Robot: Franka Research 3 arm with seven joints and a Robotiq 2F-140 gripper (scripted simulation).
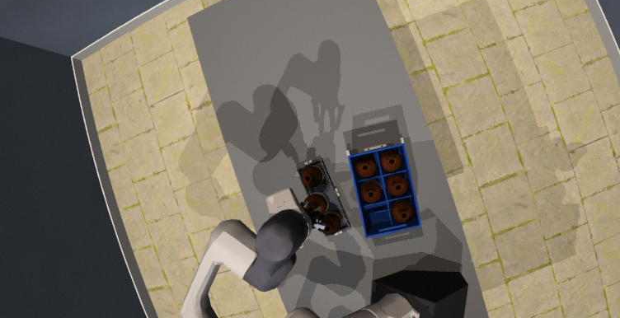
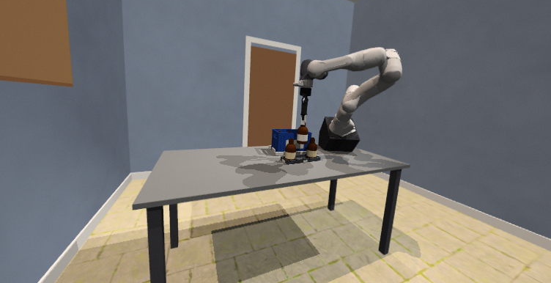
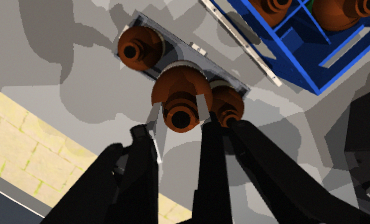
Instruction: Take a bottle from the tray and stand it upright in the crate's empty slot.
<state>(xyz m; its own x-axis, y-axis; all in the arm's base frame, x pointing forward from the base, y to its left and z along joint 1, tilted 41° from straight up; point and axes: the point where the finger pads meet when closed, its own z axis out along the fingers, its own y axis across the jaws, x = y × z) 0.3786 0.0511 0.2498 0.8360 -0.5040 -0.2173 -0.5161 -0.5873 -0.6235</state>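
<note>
The brown bottle lies 90 mm below my hand. The rest, counted from my hand: dark tray 280 mm below; then blue crate 220 mm to the right, 200 mm below.
</note>
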